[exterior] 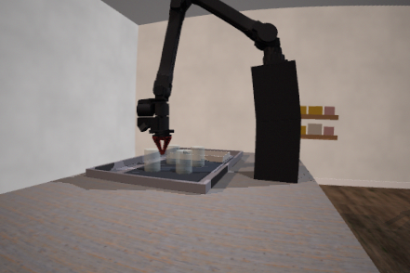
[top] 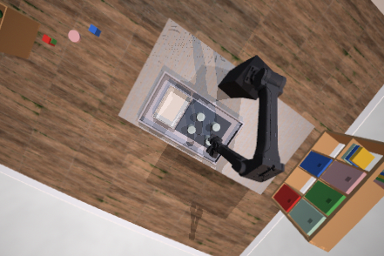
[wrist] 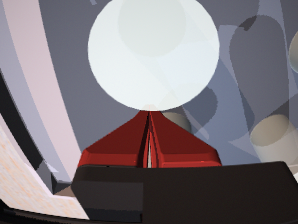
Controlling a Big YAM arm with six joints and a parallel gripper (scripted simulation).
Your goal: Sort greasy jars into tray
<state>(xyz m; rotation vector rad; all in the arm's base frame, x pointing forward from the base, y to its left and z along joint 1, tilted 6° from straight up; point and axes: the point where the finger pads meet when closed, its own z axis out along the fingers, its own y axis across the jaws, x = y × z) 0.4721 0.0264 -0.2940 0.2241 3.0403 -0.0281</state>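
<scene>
The dark drying mat is 40 mm behind my hand, 90 mm to the right of it and 80 mm below it. The rest, counted from my hand: pale tray (90 mm behind, 410 mm to the right, 70 mm below).
</scene>
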